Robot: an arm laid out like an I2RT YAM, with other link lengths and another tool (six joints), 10 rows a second.
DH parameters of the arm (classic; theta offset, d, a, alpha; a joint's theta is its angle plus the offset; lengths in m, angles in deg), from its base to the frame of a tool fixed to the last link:
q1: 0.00 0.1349 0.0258 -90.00
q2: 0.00 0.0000 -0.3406 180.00
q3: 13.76 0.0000 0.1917 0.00
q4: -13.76 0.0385 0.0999 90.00
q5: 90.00 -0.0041 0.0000 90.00
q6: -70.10 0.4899 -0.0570 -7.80
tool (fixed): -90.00 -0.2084 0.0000 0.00
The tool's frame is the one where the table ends.
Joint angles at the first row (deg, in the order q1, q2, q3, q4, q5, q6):
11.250 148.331 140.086 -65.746 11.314 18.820
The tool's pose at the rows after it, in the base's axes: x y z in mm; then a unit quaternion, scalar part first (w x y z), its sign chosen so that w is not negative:
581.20 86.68 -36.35 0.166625 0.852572 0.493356 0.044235
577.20 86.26 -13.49 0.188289 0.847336 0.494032 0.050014
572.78 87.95 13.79 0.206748 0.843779 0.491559 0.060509
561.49 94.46 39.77 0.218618 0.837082 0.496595 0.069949
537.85 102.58 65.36 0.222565 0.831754 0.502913 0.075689
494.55 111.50 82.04 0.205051 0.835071 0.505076 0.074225
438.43 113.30 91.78 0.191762 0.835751 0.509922 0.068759
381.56 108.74 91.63 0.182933 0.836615 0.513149 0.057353
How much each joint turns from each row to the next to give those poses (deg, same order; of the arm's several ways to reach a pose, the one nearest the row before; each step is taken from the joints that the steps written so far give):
0.477 -2.208 -2.111 0.166 -0.835 0.076
1.217 -3.892 -3.314 0.745 2.387 0.170
1.240 -4.099 -2.554 0.101 2.004 0.570
1.571 -4.361 -2.988 -0.161 1.294 0.138
1.824 -5.549 -4.715 -0.449 0.672 0.631
1.593 -7.171 -8.705 0.289 -1.330 2.133
1.962 -8.934 -12.359 1.905 -0.785 1.978
2.135 -8.096 -11.678 1.510 -0.160 2.273

